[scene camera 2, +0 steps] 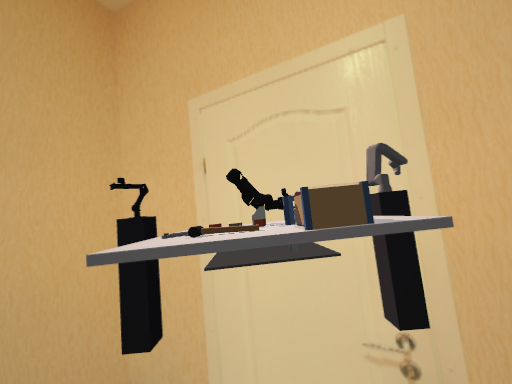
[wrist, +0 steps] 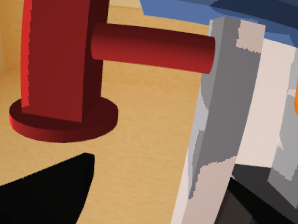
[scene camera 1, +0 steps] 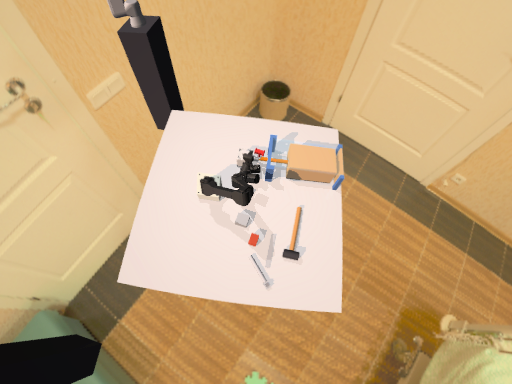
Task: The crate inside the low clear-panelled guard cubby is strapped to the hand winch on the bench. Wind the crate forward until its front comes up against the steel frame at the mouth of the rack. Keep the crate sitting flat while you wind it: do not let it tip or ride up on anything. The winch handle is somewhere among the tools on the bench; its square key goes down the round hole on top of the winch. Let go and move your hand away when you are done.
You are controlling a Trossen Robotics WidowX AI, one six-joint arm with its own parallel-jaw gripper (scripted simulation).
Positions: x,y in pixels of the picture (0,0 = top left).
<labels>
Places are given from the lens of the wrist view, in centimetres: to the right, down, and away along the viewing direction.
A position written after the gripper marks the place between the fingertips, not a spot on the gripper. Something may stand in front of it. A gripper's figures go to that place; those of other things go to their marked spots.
gripper (wrist: pixel 154 175): 0, 2, 9
red knob (wrist: pixel 62 57): -2, -2, 7
</labels>
